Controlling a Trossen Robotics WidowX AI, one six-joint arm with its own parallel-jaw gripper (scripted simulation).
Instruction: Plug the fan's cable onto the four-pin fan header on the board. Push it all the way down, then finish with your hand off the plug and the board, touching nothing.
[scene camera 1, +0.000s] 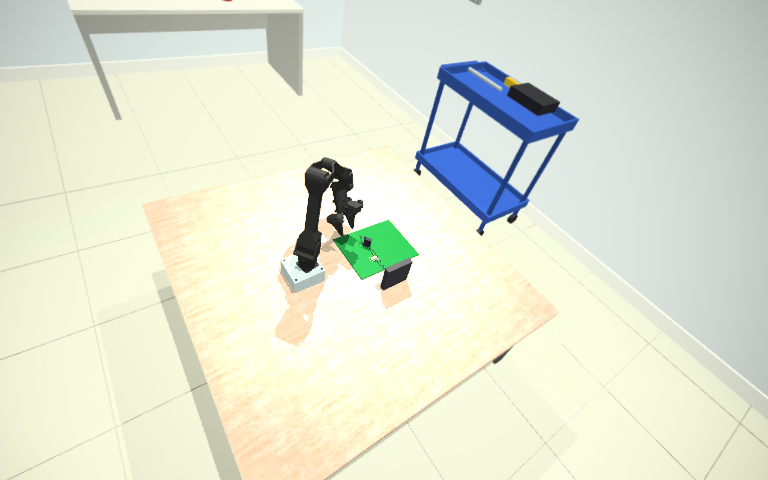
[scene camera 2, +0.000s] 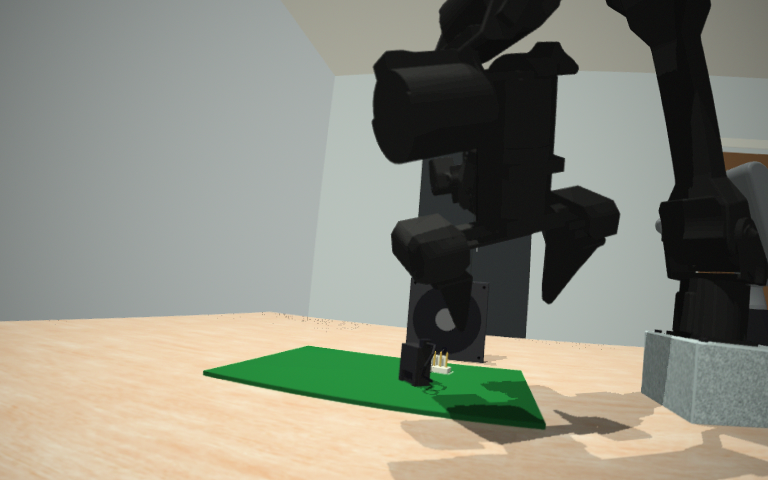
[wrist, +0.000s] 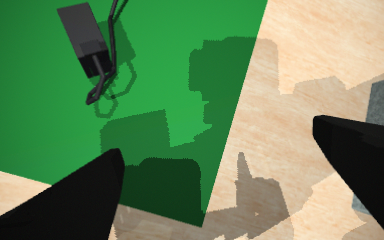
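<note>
There's a black fan (scene camera 2: 428, 317) here, and a black plug (scene camera 2: 413, 355) that you'd also find in the wrist view (wrist: 83, 31). There's a green board (scene camera 2: 499, 396) too, and that board shows in the wrist view (wrist: 169, 107) as well as in scene camera 1 (scene camera 1: 388, 243). As for my gripper (scene camera 2: 505, 315), it's open and holding nothing. You'd see the gripper in the wrist view (wrist: 215, 141) and in scene camera 1 (scene camera 1: 347, 232) as well.
</note>
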